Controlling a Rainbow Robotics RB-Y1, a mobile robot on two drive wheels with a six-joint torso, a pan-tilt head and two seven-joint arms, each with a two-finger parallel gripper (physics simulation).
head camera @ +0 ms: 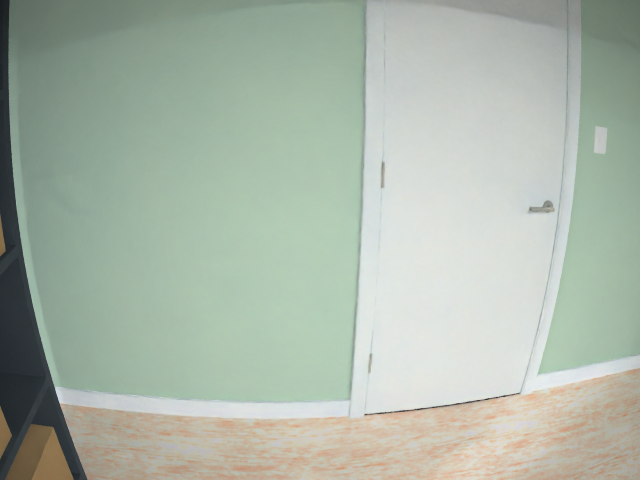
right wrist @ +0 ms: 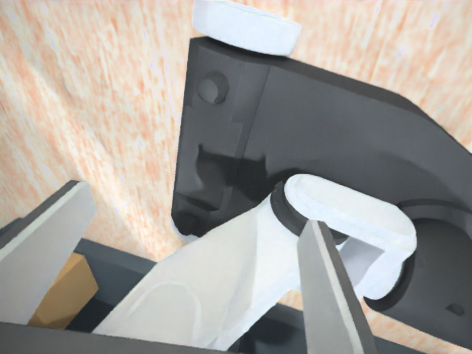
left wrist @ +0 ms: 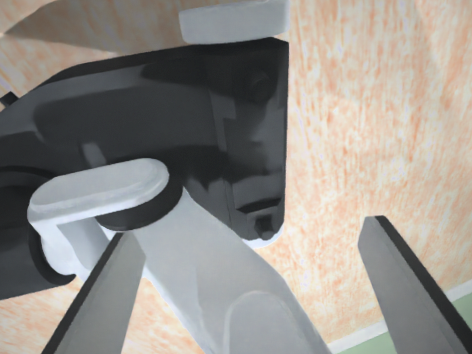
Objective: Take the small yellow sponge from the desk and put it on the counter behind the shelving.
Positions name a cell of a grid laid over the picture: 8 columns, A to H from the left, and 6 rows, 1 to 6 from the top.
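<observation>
White door (head camera: F2). My right gripper (right wrist: D4). My left gripper (left wrist: E5).
</observation>
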